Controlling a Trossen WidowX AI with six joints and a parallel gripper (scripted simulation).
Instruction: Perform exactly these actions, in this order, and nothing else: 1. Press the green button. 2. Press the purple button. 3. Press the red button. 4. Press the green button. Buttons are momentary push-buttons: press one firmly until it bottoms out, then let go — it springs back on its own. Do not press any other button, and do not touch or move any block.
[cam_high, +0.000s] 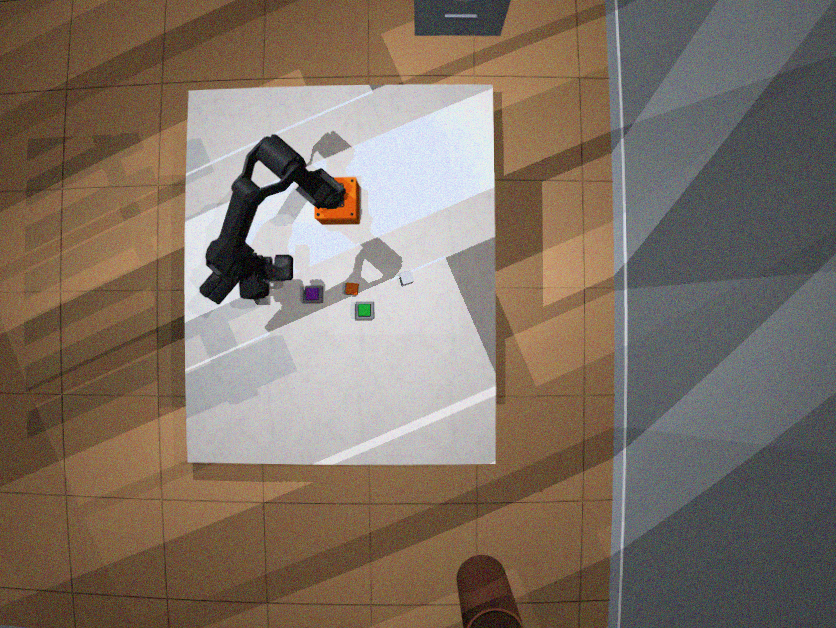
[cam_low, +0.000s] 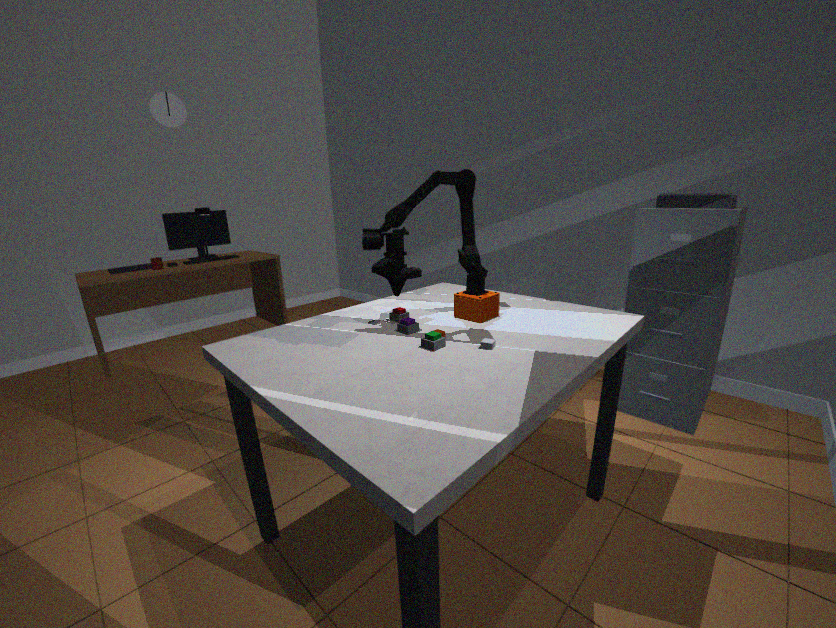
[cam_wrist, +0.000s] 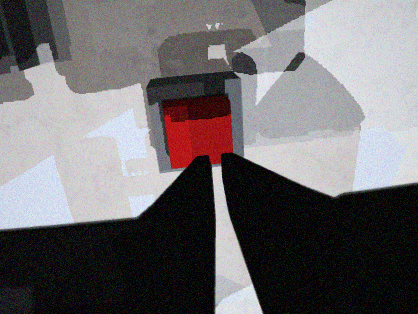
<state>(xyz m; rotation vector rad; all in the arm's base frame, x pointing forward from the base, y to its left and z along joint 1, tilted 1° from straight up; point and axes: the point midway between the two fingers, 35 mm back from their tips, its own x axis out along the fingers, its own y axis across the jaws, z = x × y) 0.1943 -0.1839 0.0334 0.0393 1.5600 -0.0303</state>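
Right now the red button is 50 mm below my gripper tip. Also, from my gripper tip: orange block: 50 mm ahead, 220 mm to the left, 70 mm below; then green button: 110 mm ahead, 250 mm to the left, 50 mm below; then purple button: 60 mm ahead, 110 mm to the left, 50 mm below.
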